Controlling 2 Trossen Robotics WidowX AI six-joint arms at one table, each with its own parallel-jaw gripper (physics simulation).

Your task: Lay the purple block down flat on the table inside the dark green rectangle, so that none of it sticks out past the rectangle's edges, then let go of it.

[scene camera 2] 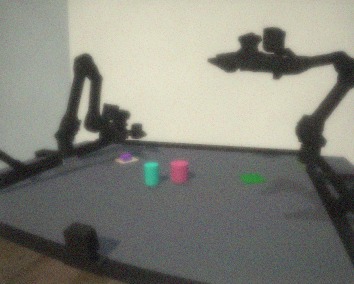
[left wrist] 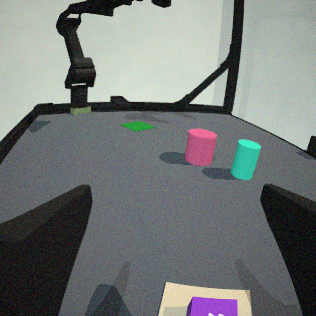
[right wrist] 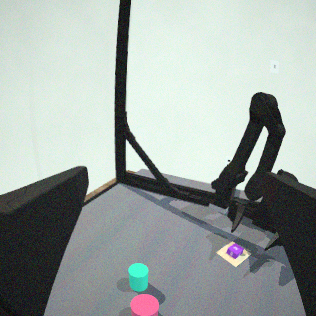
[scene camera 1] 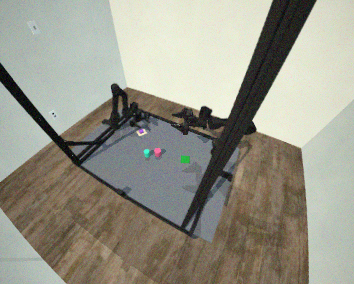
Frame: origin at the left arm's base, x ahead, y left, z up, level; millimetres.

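Where they show: left gripper, fingertip midpoint: (scene camera 2: 137, 135) (left wrist: 180, 194) (right wrist: 248, 239) (scene camera 1: 145, 125); right gripper, fingertip midpoint: (scene camera 2: 211, 58) (right wrist: 179, 178) (scene camera 1: 171, 119); left arm's base, origin of the base link: (scene camera 2: 66, 156) (right wrist: 220, 202) (scene camera 1: 115, 127); right arm's base, origin of the base link: (scene camera 2: 309, 161) (left wrist: 78, 105).
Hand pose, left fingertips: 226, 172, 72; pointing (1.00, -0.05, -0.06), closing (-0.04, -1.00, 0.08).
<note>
Things, the pixels of their top centre, and the offset from my left fingertips, as dx, dy, dz. "pt": a spot on its surface instead.
- purple block, middle of its top: (right wrist: 235, 248) (scene camera 2: 125, 155) (scene camera 1: 141, 130) -39, -30, -72
- small beige square, surface spot: (left wrist: 173, 294) pt -8, -9, -90
- dark green rectangle, surface spot: (left wrist: 137, 126) (scene camera 2: 248, 177) (scene camera 1: 183, 158) pt +410, +35, -90
- teal cylinder, middle of its top: (left wrist: 249, 143) (right wrist: 137, 269) (scene camera 2: 151, 164) (scene camera 1: 146, 151) +193, -146, -36
- pink cylinder, middle of its top: (left wrist: 202, 132) (right wrist: 144, 304) (scene camera 2: 179, 163) (scene camera 1: 157, 150) +242, -80, -42
The purple block (scene camera 1: 141, 131) (scene camera 2: 126, 157) (left wrist: 215, 306) (right wrist: 235, 250) lies on a small beige square (scene camera 2: 119, 160) (left wrist: 173, 294) (right wrist: 223, 253); its lower part is cut off in the left wrist view. The dark green rectangle (scene camera 1: 185, 159) (scene camera 2: 252, 178) (left wrist: 137, 126) lies bare and flat on the table, away from the block. My left gripper (scene camera 1: 141, 121) (scene camera 2: 143, 134) (left wrist: 180, 194) (right wrist: 248, 239) is open and empty, low near the beige square and above the table. My right gripper (scene camera 1: 179, 124) (scene camera 2: 212, 61) (right wrist: 179, 178) is open and empty, high above the table.
A teal cylinder (scene camera 1: 146, 153) (scene camera 2: 151, 174) (left wrist: 245, 160) (right wrist: 138, 277) and a pink cylinder (scene camera 1: 158, 152) (scene camera 2: 179, 172) (left wrist: 201, 147) (right wrist: 144, 305) stand upright side by side, between the block and the green rectangle. Dark frame bars edge the table.
</note>
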